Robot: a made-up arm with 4 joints. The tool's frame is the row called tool.
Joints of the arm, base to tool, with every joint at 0 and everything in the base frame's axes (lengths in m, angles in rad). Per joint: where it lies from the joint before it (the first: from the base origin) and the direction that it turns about. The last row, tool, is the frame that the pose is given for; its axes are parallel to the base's.
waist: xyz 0 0 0.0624 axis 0 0 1
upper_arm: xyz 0.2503 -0.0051 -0.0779 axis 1 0 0
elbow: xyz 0.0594 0.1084 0.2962 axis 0 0 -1
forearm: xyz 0.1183 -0.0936 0.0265 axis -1 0 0
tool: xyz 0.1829 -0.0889 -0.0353
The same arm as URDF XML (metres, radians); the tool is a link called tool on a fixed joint. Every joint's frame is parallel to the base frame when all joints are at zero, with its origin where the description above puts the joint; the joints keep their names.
<robot name="arm">
  <joint name="waist" type="continuous">
    <parent link="base"/>
    <child link="link1"/>
    <origin xyz="0.0000 0.0000 0.0624"/>
    <axis xyz="0 0 1"/>
  </joint>
  <joint name="upper_arm" type="continuous">
    <parent link="link1"/>
    <child link="link2"/>
    <origin xyz="0.2503 -0.0051 -0.0779"/>
    <axis xyz="1 0 0"/>
  </joint>
  <joint name="elbow" type="continuous">
    <parent link="link2"/>
    <child link="link3"/>
    <origin xyz="0.0594 0.1084 0.2962"/>
    <axis xyz="0 0 -1"/>
  </joint>
  <joint name="forearm" type="continuous">
    <parent link="link3"/>
    <child link="link4"/>
    <origin xyz="0.1183 -0.0936 0.0265"/>
    <axis xyz="-1 0 0"/>
  </joint>
  <joint name="tool_fixed" type="fixed">
    <parent link="link4"/>
    <child link="tool"/>
    <origin xyz="0.1829 -0.0889 -0.0353"/>
  </joint>
  <link name="base"/>
  <link name="link1"/>
  <link name="link2"/>
  <link name="link3"/>
  <link name="link4"/>
  <link name="tool"/>
</robot>

